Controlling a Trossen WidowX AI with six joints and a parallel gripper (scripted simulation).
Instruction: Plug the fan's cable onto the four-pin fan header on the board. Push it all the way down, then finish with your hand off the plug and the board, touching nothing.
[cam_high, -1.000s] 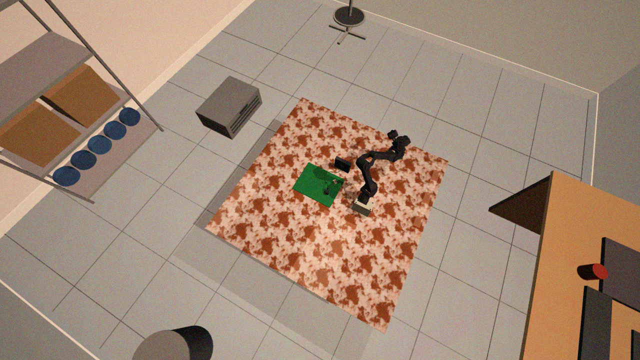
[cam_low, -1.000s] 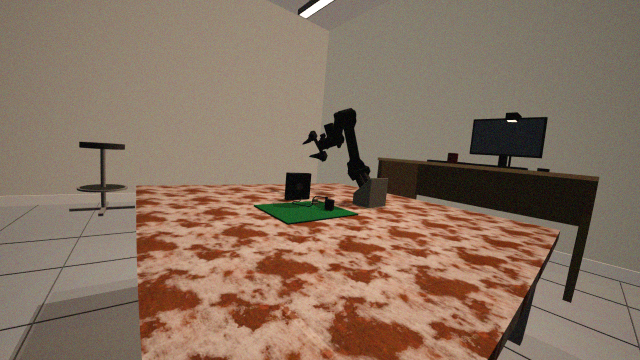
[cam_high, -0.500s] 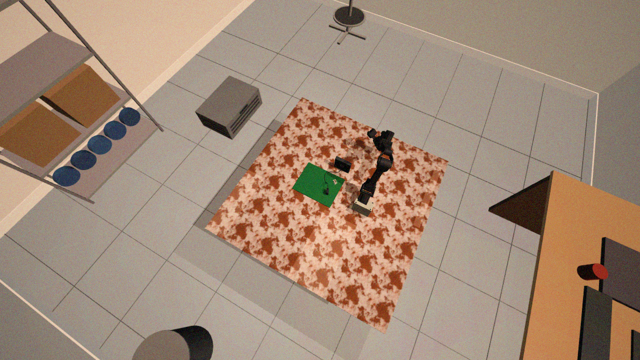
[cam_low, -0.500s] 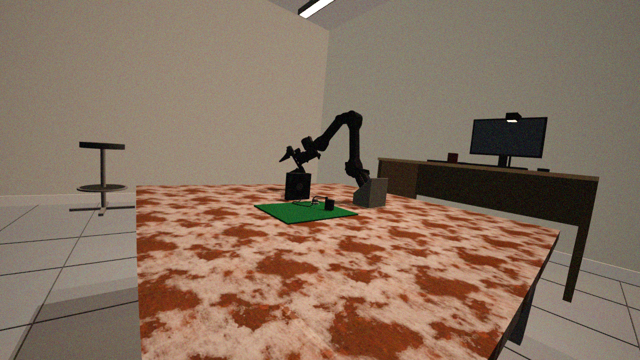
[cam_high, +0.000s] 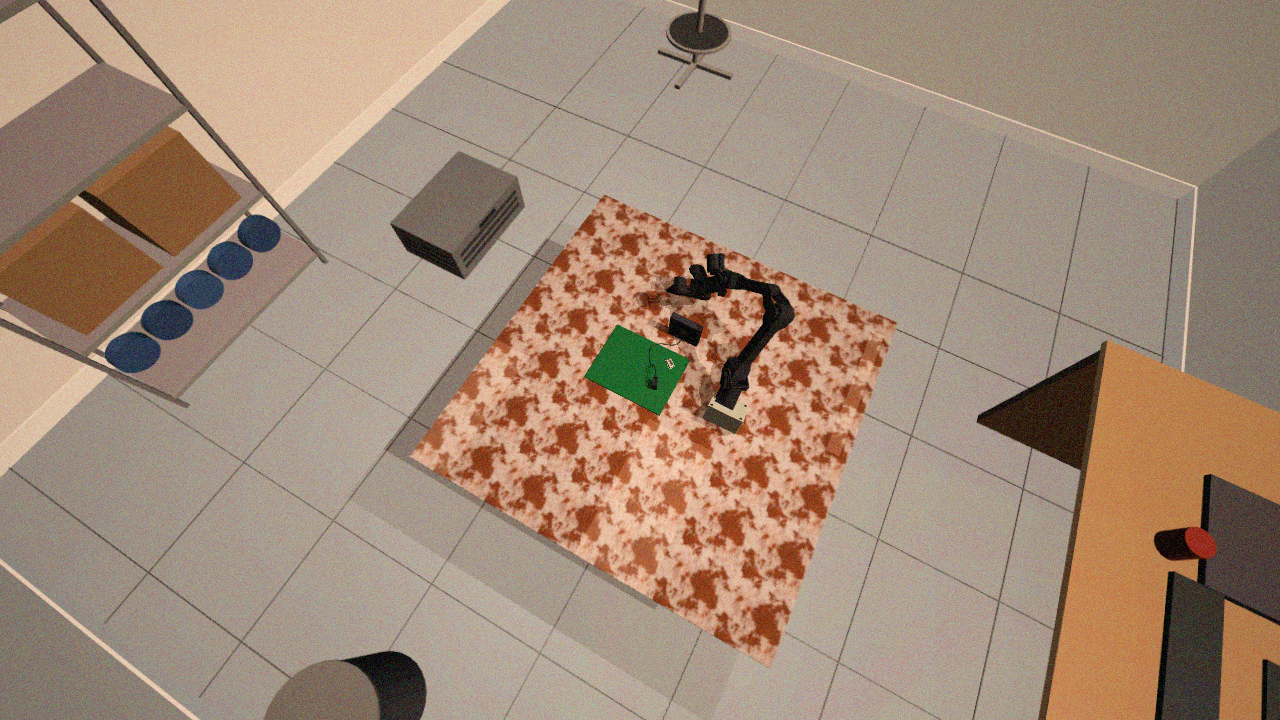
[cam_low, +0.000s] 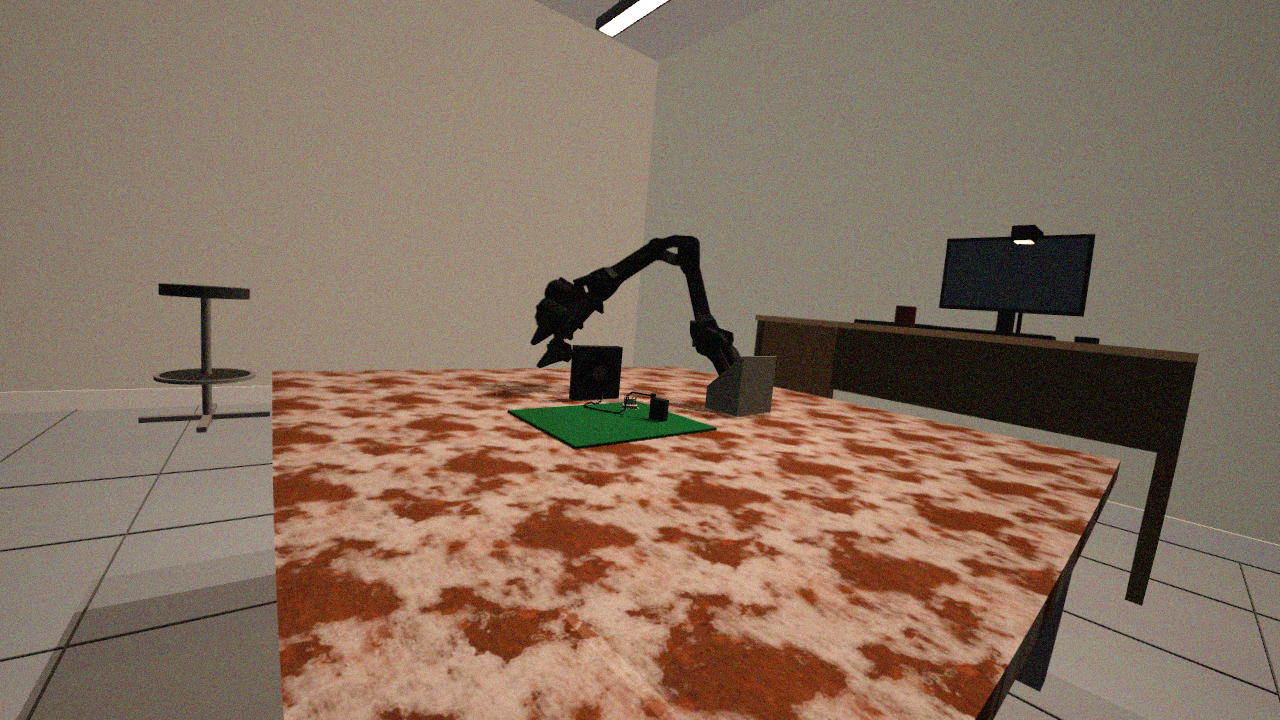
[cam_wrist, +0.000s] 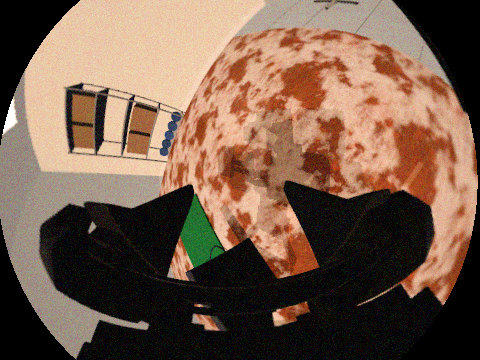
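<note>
Right now the black plug is 34 cm to the left of my gripper tip, 10 cm behind it and 6 cm below it. From my gripper tip the other things lie so: green board 31 cm to the left, 10 cm below, 2 cm behind; white four-pin header 23 cm to the left, 11 cm behind, 8 cm below; black fan 12 cm to the left, 10 cm behind, 2 cm below.
</note>
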